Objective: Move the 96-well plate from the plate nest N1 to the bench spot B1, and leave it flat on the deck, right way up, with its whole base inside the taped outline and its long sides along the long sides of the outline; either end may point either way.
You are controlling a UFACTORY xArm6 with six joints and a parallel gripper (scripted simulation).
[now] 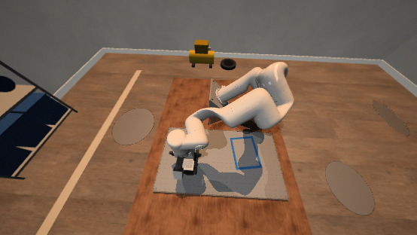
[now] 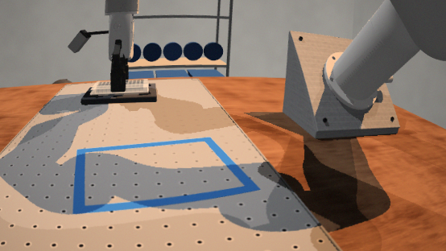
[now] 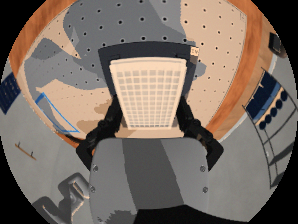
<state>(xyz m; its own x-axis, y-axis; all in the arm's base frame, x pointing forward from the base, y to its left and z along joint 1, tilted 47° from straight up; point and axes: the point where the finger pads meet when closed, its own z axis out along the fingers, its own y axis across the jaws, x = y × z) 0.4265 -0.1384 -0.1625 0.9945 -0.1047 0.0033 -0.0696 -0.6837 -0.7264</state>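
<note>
My hand is 1 cm above the 96-well plate. Also, from my hand: dark plate nest N1 (2 cm below).
</note>
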